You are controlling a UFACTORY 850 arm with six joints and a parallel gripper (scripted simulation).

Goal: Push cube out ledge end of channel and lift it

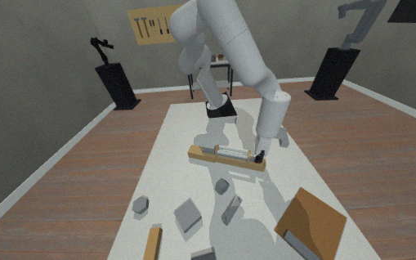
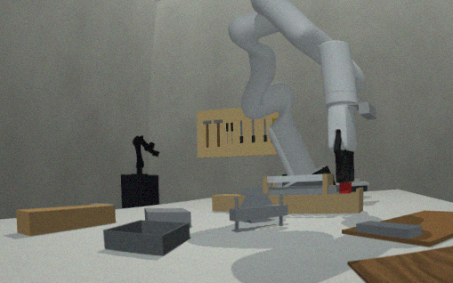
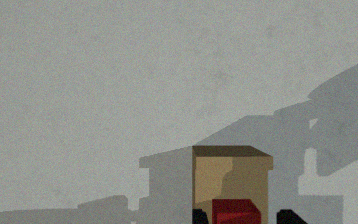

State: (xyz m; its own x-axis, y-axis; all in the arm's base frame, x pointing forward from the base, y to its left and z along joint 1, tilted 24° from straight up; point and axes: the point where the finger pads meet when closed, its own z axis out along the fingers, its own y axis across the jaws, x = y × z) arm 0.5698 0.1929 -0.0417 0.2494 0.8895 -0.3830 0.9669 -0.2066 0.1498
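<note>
My hand is 30 mm above the red cube. Round my hand: channel (30 mm behind, 120 mm to the right, 30 mm below); grey stick (60 mm behind, 210 mm to the right, 40 mm below); grey tray (410 mm ahead, 240 mm to the right, 80 mm below).
</note>
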